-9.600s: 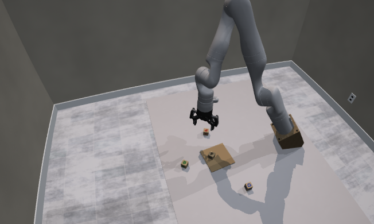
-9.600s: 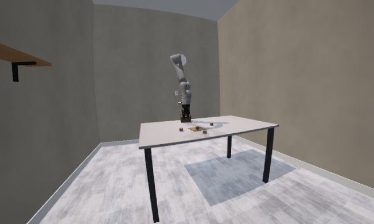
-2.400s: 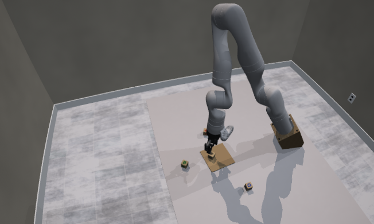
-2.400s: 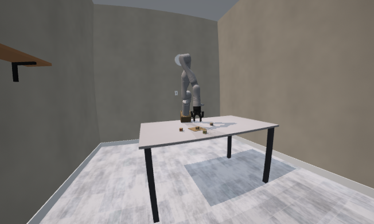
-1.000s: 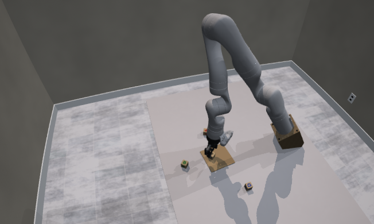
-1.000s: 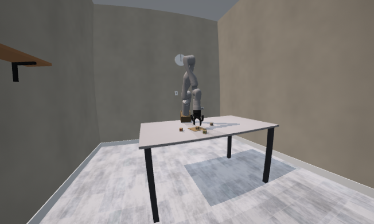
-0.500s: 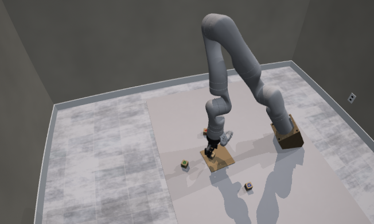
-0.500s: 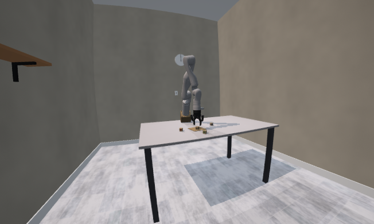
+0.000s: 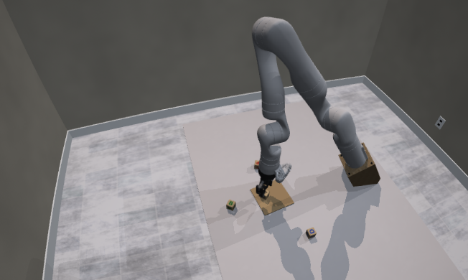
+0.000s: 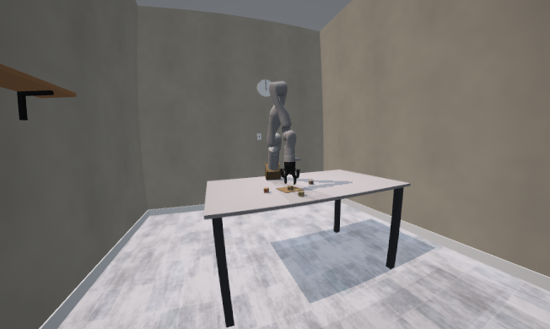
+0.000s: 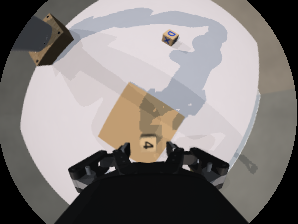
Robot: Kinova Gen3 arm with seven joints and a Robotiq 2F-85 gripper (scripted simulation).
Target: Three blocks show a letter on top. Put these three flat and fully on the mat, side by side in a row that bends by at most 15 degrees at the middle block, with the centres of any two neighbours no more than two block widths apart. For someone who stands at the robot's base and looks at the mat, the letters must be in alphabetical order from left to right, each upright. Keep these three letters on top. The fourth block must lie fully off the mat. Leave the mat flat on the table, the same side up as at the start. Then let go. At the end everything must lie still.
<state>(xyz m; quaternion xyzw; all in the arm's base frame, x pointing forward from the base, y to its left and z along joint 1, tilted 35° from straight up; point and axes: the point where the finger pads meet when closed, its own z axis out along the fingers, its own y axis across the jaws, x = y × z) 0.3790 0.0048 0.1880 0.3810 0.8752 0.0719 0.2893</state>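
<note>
Now: hand 4 cm above the block. Round my hand: tan mat (3 cm behind, 1 cm to the left, 6 cm below).
</note>
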